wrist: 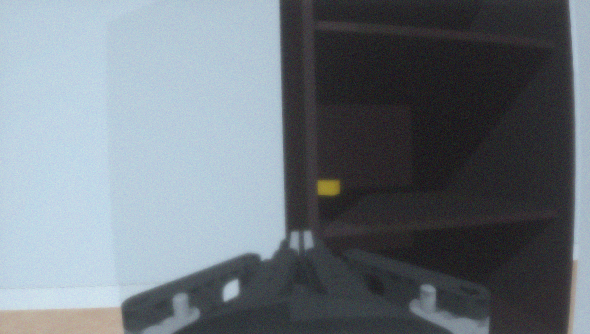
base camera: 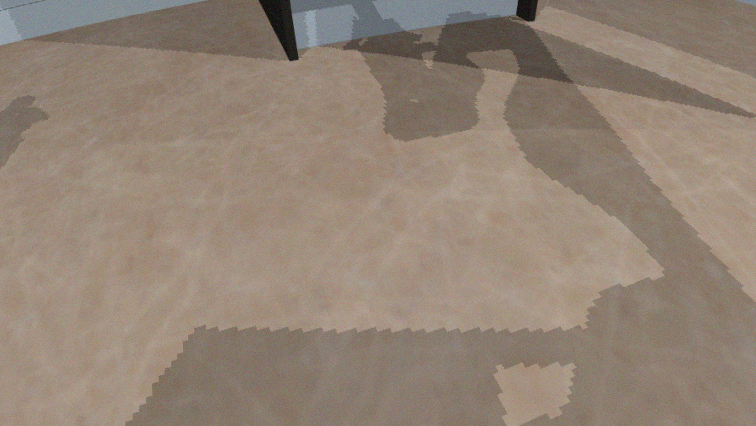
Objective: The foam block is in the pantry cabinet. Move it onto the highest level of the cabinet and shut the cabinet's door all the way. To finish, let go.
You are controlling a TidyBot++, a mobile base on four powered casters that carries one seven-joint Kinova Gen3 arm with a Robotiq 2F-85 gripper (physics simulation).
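Frame: origin at the arm's base, x ahead, y left, z up, level; centimetres.
Where they show: gripper, fingertip midpoint: [wrist: 301,245].
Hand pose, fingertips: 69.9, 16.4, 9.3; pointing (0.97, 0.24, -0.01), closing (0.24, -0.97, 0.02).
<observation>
After its pixels a point has its place, as x, y, z.
The dark pantry cabinet [wrist: 298,125] @[98.8, 23.5, 22.1] stands upright in the wrist view, with its interior showing to the right of its left side wall. The foam block [wrist: 328,187] @[132.8, 22.1, 6.2], small and yellow, is inside near the left wall, towards the back of a lower shelf [wrist: 450,222] @[103.1, -4.5, 2.9]. A higher shelf [wrist: 435,34] @[102.3, -2.3, 38.1] crosses near the top of the view. I cannot tell the door apart from the cabinet's right side. My gripper [wrist: 301,245] @[69.9, 16.4, 9.3] is shut and empty, its tips in front of the cabinet's left wall, low in the view.
In the base camera view, dark cabinet legs [base camera: 283,31] @[93.0, 21.3, -34.2] [base camera: 526,10] @[112.2, -29.5, -37.4] stand at the top on the tan floor [base camera: 264,211] @[48.4, 15.8, -39.6]. Shadows of the arm and cabinet lie across the floor. A pale blue wall [base camera: 423,15] @[106.9, -5.9, -36.7] [wrist: 195,125] @[132.4, 72.7, 30.1] is behind the cabinet.
</observation>
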